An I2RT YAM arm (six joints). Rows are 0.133 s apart.
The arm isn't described. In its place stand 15 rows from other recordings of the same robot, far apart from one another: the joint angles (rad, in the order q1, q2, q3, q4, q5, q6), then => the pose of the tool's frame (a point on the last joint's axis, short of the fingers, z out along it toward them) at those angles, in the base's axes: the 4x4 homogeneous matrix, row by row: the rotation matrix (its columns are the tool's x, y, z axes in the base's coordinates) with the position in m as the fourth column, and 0 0 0 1 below.
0.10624, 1.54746, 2.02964, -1.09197, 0.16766, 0.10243 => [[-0.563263 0.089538 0.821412 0.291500], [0.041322 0.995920 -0.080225 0.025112], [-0.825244 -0.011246 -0.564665 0.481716], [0 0 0 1]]
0.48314, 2.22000, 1.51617, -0.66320, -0.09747, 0.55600 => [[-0.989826 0.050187 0.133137 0.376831], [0.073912 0.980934 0.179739 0.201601], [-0.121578 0.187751 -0.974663 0.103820], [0 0 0 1]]
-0.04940, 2.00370, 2.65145, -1.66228, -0.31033, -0.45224 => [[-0.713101 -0.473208 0.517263 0.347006], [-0.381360 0.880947 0.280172 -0.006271], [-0.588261 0.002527 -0.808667 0.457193], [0 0 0 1]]
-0.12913, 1.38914, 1.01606, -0.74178, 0.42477, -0.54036 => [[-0.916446 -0.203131 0.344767 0.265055], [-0.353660 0.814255 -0.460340 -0.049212], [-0.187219 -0.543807 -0.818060 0.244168], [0 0 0 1]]
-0.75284, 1.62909, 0.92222, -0.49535, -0.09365, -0.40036 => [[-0.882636 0.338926 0.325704 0.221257], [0.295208 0.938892 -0.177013 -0.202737], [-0.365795 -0.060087 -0.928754 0.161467], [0 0 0 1]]
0.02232, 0.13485, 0.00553, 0.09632, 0.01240, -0.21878 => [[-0.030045 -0.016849 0.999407 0.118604], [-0.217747 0.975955 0.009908 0.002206], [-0.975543 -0.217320 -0.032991 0.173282], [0 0 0 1]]
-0.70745, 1.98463, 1.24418, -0.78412, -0.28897, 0.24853 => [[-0.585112 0.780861 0.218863 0.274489], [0.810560 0.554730 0.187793 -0.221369], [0.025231 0.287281 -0.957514 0.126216], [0 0 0 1]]
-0.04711, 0.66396, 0.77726, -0.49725, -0.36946, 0.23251 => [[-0.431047 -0.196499 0.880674 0.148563], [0.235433 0.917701 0.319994 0.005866], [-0.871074 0.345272 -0.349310 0.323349], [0 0 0 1]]
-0.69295, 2.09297, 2.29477, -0.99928, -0.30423, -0.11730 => [[-0.599260 0.380974 0.704093 0.356943], [0.352441 0.915238 -0.195255 -0.282511], [-0.718799 0.131143 -0.682736 0.372949], [0 0 0 1]]
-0.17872, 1.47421, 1.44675, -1.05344, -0.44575, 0.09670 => [[-0.868058 0.044787 0.494438 0.289122], [0.245338 0.904518 0.348794 -0.036632], [-0.431606 0.424078 -0.796162 0.335882], [0 0 0 1]]
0.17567, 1.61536, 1.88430, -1.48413, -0.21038, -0.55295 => [[-0.658098 -0.691128 0.298745 0.284135], [-0.638461 0.722550 0.265123 0.057985], [-0.399092 -0.016260 -0.916767 0.398174], [0 0 0 1]]
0.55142, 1.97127, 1.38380, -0.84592, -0.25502, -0.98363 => [[-0.020894 -0.999596 -0.019262 0.314676], [-0.958621 0.014559 0.284314 0.204089], [-0.283919 0.024405 -0.958538 0.163334], [0 0 0 1]]
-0.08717, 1.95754, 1.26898, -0.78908, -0.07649, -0.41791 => [[-0.938877 -0.329694 0.099050 0.355946], [-0.324157 0.943553 0.068051 -0.028376], [-0.115895 0.031783 -0.992753 0.139633], [0 0 0 1]]
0.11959, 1.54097, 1.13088, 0.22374, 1.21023, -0.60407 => [[-0.646030 0.612244 0.455853 0.347298], [-0.279462 0.366027 -0.887651 0.008183], [-0.710314 -0.700844 -0.065365 0.318693], [0 0 0 1]]
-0.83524, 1.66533, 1.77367, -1.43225, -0.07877, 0.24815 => [[-0.452347 0.863816 0.221819 0.209250], [0.864748 0.485663 -0.127840 -0.227047], [-0.218159 0.133989 -0.966671 0.356293], [0 0 0 1]]
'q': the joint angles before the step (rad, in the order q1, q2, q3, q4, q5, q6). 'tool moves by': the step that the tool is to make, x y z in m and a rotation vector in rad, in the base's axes. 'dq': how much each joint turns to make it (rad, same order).
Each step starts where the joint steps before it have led.
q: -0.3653 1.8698 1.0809 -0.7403 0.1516 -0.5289
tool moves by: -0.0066 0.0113 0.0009 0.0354 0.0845 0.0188
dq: 0.0262 -0.0022 0.0011 -0.0959 -0.0041 0.0074
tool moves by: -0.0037 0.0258 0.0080 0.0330 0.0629 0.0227
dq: 0.0760 -0.0252 -0.0001 -0.1023 -0.0176 0.0524
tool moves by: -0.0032 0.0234 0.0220 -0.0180 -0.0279 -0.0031
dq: 0.0761 -0.0782 0.0001 -0.0576 0.0019 0.0807
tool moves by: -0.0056 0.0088 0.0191 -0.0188 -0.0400 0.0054
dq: 0.0284 -0.0712 0.0000 -0.0318 0.0096 0.0241
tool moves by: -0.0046 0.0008 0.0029 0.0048 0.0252 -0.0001
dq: 0.0001 -0.0106 -0.0006 -0.0356 -0.0008 0.0002
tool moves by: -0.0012 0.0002 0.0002 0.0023 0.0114 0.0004
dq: 0.0000 0.0000 0.0004 -0.0119 -0.0004 -0.0005
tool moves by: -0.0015 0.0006 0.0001 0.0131 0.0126 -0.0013
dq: -0.0001 0.0001 0.0000 -0.0144 -0.0110 -0.0001
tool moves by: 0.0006 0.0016 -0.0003 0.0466 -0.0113 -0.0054
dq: -0.0001 -0.0001 -0.0004 0.0042 -0.0481 -0.0004
